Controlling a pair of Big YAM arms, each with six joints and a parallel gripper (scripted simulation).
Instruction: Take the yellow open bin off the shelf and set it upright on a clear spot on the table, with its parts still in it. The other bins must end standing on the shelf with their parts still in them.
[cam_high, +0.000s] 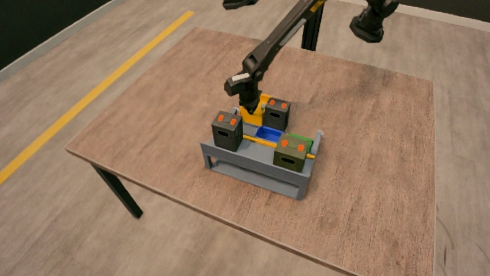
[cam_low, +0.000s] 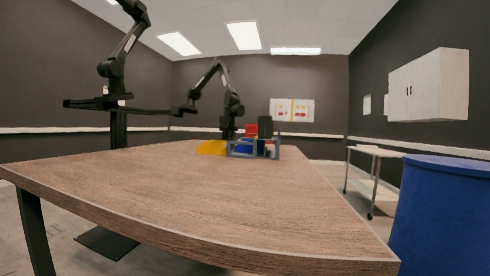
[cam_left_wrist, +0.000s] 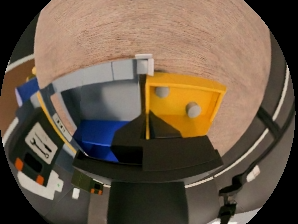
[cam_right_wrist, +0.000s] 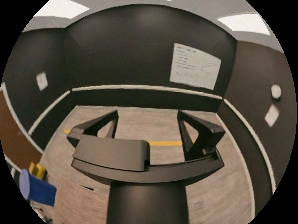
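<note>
The yellow open bin is 8 cm behind my left hand, 3 cm below it and 1 cm to the right of it. From my left hand the other things lie so: grey shelf: 13 cm ahead, 12 cm to the left; then dark lidded bin: 10 cm to the left, 4 cm behind.
</note>
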